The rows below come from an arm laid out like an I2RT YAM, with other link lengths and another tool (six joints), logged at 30 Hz.
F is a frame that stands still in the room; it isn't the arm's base.
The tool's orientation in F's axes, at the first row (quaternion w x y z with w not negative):
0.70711 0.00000 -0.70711 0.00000
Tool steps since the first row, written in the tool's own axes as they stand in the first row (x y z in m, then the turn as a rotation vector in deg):
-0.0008 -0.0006 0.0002 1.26 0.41 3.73
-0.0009 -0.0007 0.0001 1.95 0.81 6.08
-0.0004 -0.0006 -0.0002 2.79 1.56 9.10
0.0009 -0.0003 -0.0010 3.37 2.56 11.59
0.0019 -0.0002 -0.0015 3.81 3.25 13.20
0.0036 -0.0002 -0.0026 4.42 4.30 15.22
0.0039 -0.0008 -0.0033 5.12 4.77 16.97
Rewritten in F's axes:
-0.0002 -0.0006 -0.0008 -3.73 0.41 1.26
-0.0001 -0.0007 -0.0009 -6.08 0.81 1.95
0.0002 -0.0006 -0.0004 -9.10 1.56 2.79
0.0010 -0.0003 0.0009 -11.59 2.56 3.37
0.0015 -0.0002 0.0019 -13.20 3.25 3.81
0.0026 -0.0002 0.0036 -15.22 4.30 4.42
0.0033 -0.0008 0.0039 -16.97 4.77 5.12

